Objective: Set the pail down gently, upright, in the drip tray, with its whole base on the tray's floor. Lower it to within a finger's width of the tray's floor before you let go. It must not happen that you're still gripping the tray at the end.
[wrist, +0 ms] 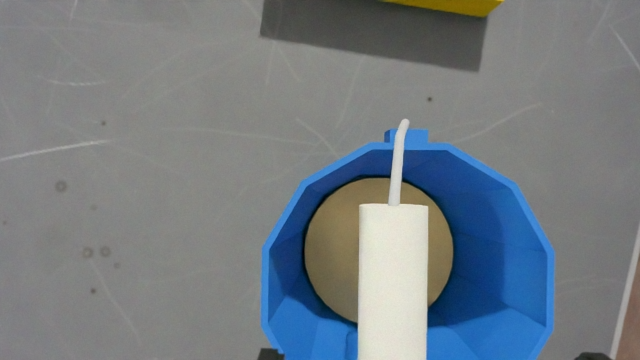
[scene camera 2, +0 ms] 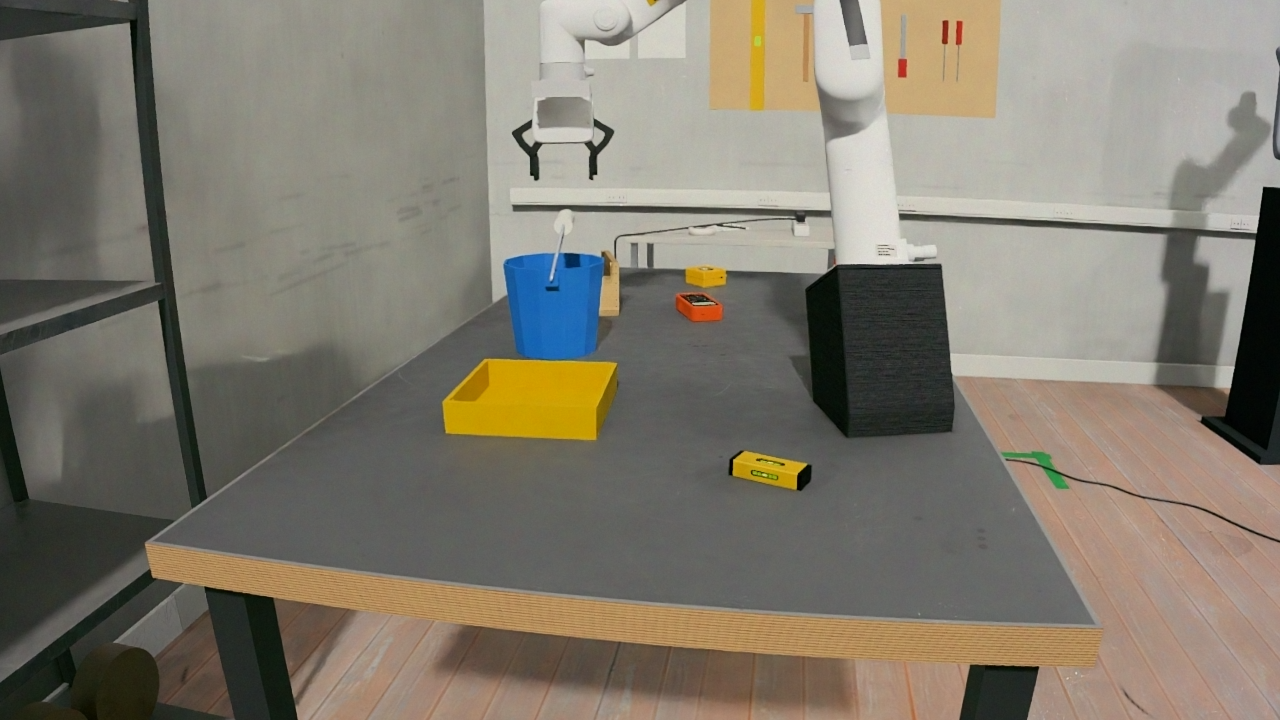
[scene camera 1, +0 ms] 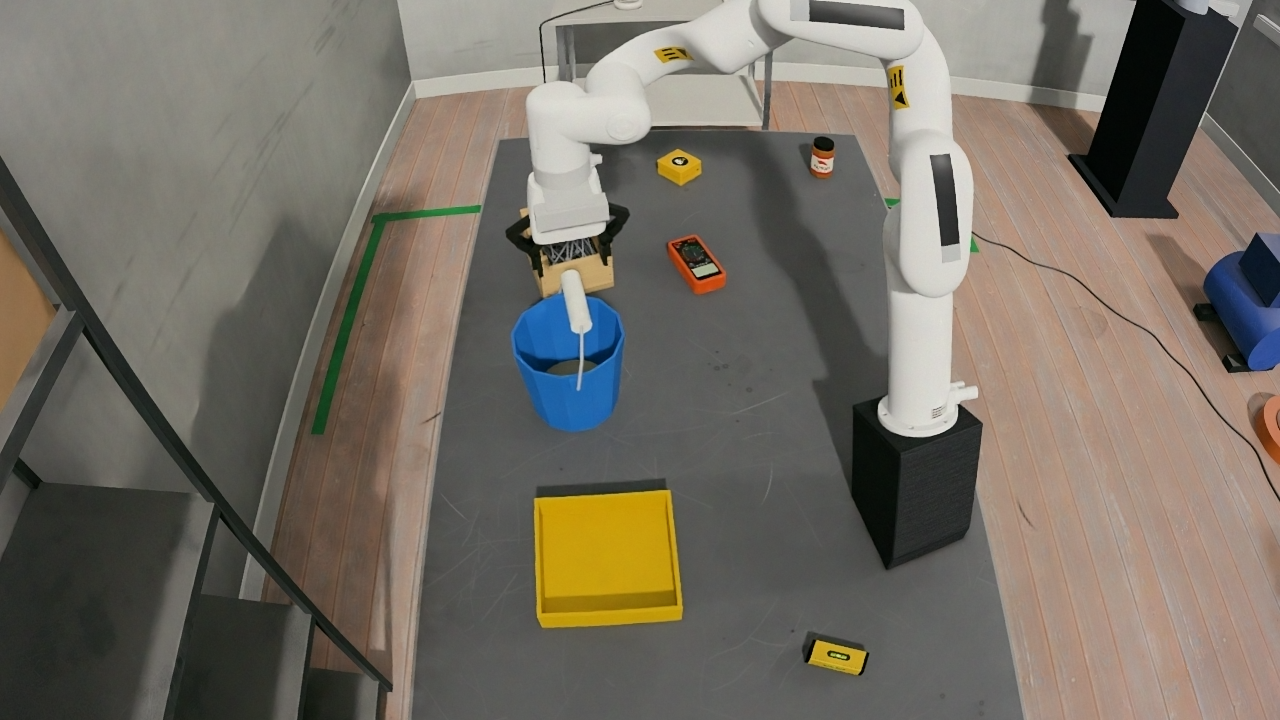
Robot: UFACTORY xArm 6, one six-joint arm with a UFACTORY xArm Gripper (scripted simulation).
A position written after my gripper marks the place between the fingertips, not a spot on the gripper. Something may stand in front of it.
In view: my gripper (scene camera 2: 564, 180), a yellow drip tray (scene camera 1: 608, 553) and a blue pail (scene camera 1: 542, 337).
The yellow drip tray is seen too in scene camera 2 (scene camera 2: 525, 398). The blue pail is seen too in scene camera 2 (scene camera 2: 557, 321). My gripper shows as well in scene camera 1 (scene camera 1: 571, 265).
